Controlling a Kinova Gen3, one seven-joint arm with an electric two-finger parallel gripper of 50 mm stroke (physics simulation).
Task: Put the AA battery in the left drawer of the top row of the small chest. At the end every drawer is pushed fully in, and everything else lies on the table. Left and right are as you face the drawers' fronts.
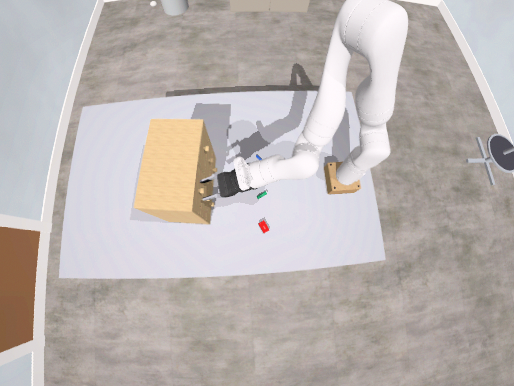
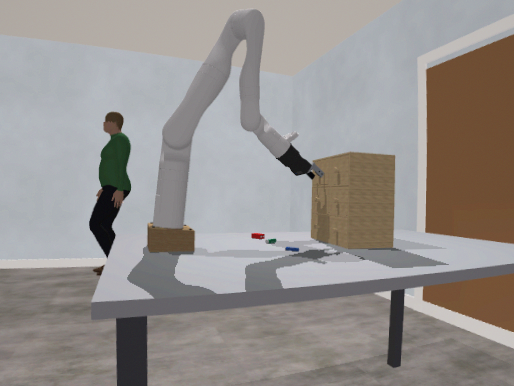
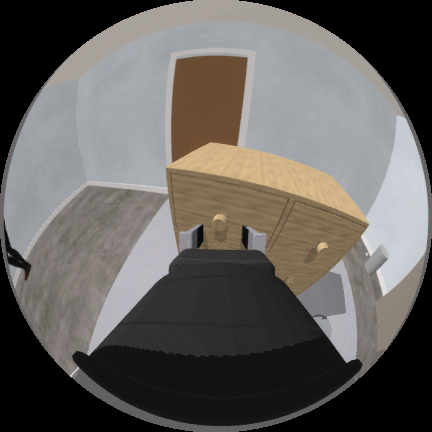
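Seen in the pictures: gripper, fingertip midpoint: [image 1: 203, 190] [image 2: 317, 176] [image 3: 222, 233]; arm's base at its link origin: [image 1: 345, 175] [image 2: 168, 226].
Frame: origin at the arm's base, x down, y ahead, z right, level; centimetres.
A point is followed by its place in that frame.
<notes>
The small chest [image 1: 170, 165] @[x -25.5, y 66.5, z -5.3 cm] [image 2: 372, 200] @[x -9.5, y 66.2, z 11.2 cm] [image 3: 270, 172] @[x -25.5, y 62.8, z -6.6 cm] stands with its fronts toward the arm, and the drawers that show look pushed in. My gripper [image 1: 204, 190] @[x -18.3, y 57.2, z -11.4 cm] [image 2: 317, 174] @[x -18.3, y 57.2, z -11.4 cm] [image 3: 222, 233] @[x -18.3, y 57.2, z -11.4 cm] is open and empty at the left drawer of the top row [image 3: 200, 197] @[x -22.1, y 58.7, z -14.8 cm]. Its fingers stand apart on either side of the line to that drawer's round knob [image 1: 201, 191] @[x -20.8, y 57.3, z -12.4 cm] [image 3: 220, 222] @[x -20.5, y 56.7, z -11.8 cm]. A thin blue piece [image 1: 259, 157] @[x 5.7, y 37.3, z 10.4 cm] [image 2: 292, 249] @[x 6.3, y 37.1, z 10.6 cm] and a green piece with a greyish end [image 1: 262, 194] @[x 5.4, y 36.4, z -7.0 cm] [image 2: 270, 241] @[x 6.0, y 35.9, z -5.9 cm] lie on the table; they are too small to tell which is the AA battery.
A red block [image 1: 264, 226] @[x 5.0, y 35.9, z -20.8 cm] [image 2: 258, 235] @[x 5.5, y 35.7, z -18.9 cm] lies on the table [image 1: 310, 250] @[x 6.8, y 16.4, z -31.4 cm] [image 2: 200, 303] @[x 8.2, y 2.8, z 50.1 cm]. The right top drawer's knob [image 3: 322, 247] @[x -20.4, y 56.0, z 2.3 cm] sticks out beside the gripper. The arm's wooden base [image 1: 352, 188] @[x -0.2, y -2.2, z -6.1 cm] [image 2: 171, 240] @[x 3.5, y 0.7, z 6.5 cm] stands opposite the chest. A person [image 2: 115, 155] stands beyond the table.
</notes>
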